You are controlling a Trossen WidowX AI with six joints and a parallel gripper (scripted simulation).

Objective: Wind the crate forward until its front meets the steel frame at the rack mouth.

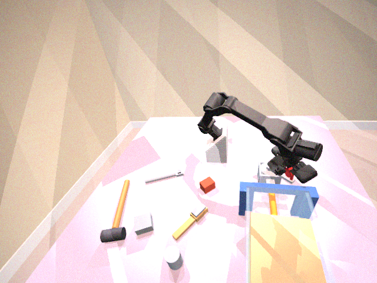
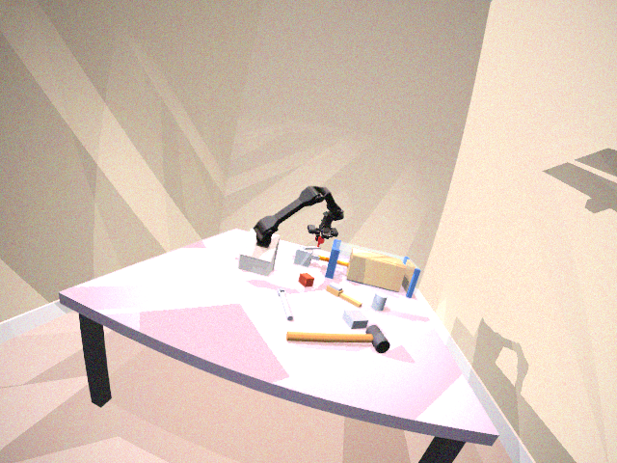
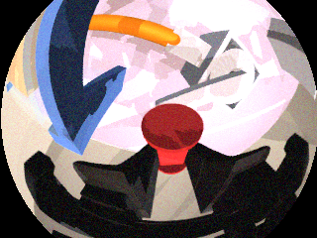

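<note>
Now: the crank handle 40 mm to the right of my gripper tip, 30 mm below it and 20 mm behind it. The rest, counted from my gripper tip: grey winch 100 mm below, 90 mm to the right, 80 mm behind; then frame 100 mm to the right, 100 mm ahead, 30 mm below; then red knob 10 mm to the right, 10 mm ahead.
</note>
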